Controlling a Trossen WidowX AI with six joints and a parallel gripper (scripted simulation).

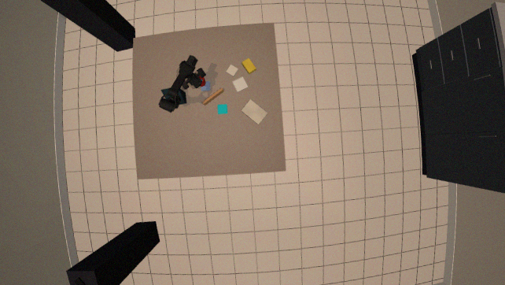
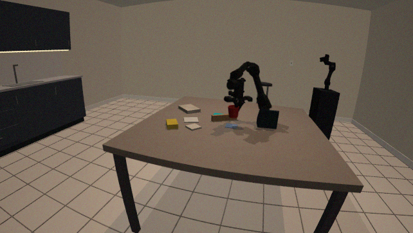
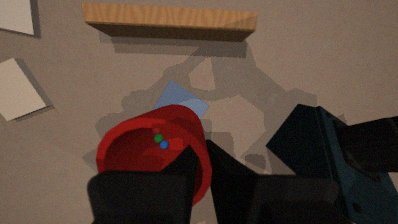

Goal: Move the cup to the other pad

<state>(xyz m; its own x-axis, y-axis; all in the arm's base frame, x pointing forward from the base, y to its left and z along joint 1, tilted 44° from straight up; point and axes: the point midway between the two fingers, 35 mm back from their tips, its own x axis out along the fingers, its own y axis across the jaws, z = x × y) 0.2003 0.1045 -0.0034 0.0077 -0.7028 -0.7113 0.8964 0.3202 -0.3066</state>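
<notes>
The teal pad is 150 mm ahead of my gripper tip, 200 mm to the right of it and 110 mm below it. Also, from my gripper tip: wooden block 90 mm ahead, 90 mm to the right, 90 mm below; then yellow block 420 mm ahead, 120 mm to the left, 90 mm below; then red cup 30 mm ahead, 10 mm to the left.
</notes>
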